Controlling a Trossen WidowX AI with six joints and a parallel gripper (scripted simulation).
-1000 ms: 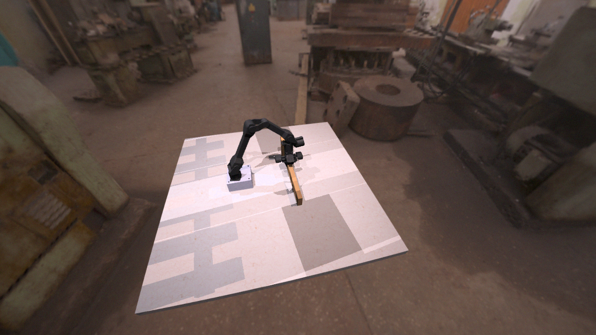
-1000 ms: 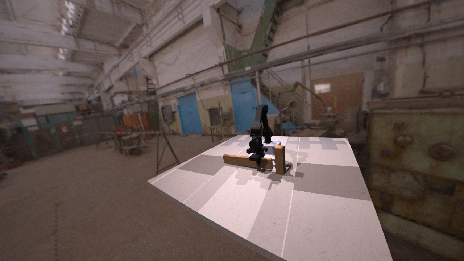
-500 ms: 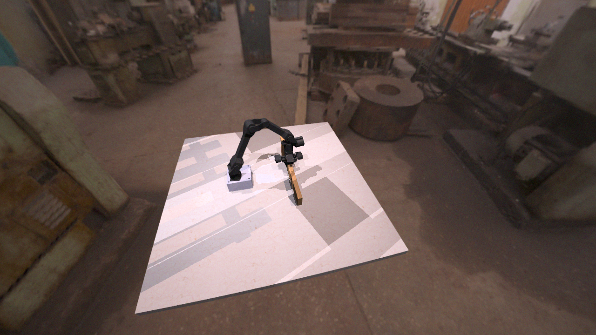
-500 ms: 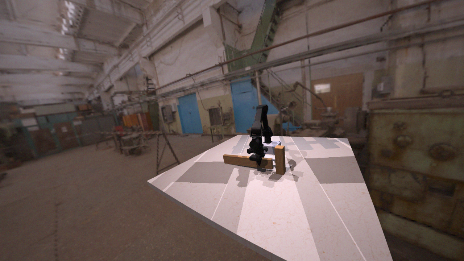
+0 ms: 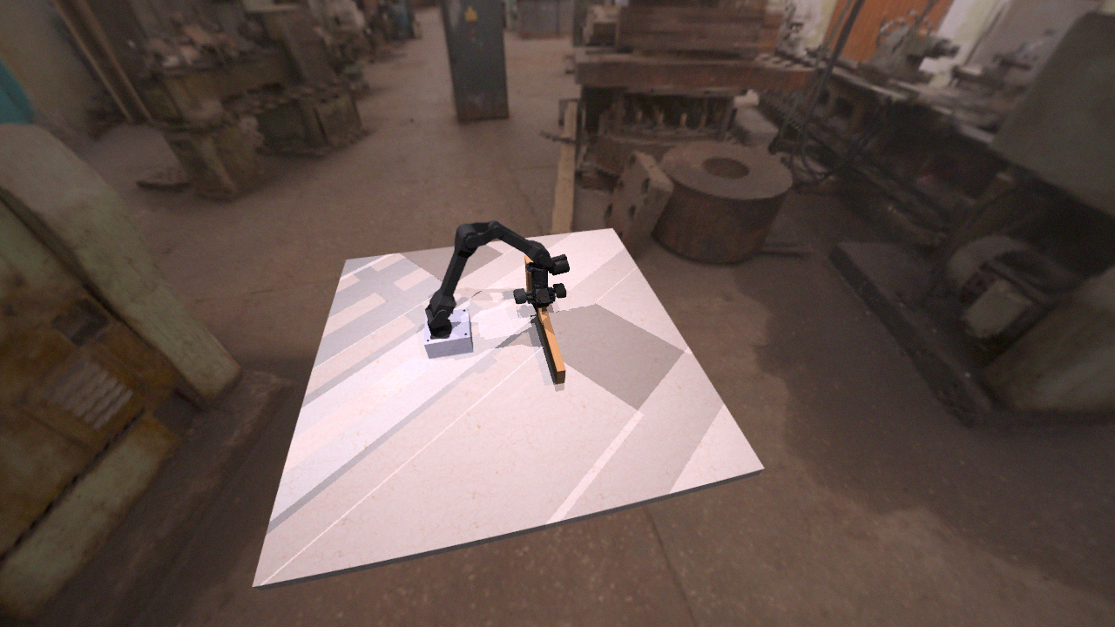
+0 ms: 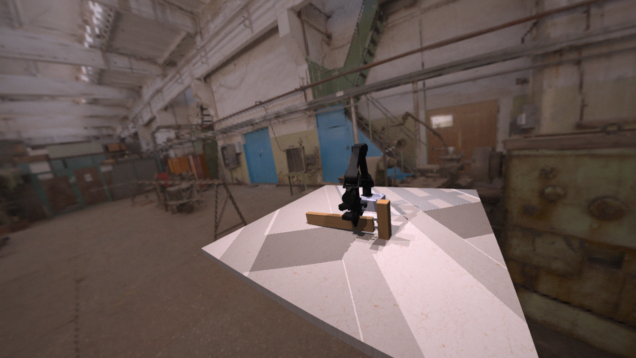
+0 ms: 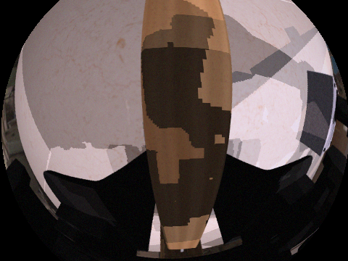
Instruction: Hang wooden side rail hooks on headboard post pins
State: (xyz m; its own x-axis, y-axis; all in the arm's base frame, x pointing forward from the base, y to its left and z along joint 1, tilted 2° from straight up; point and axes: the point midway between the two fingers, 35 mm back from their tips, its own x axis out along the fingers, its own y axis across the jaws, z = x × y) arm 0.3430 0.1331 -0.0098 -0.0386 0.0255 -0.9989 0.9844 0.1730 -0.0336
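Now: the wooden headboard post 2 cm behind my gripper tip, 14 cm to the left of it and 4 cm above it.
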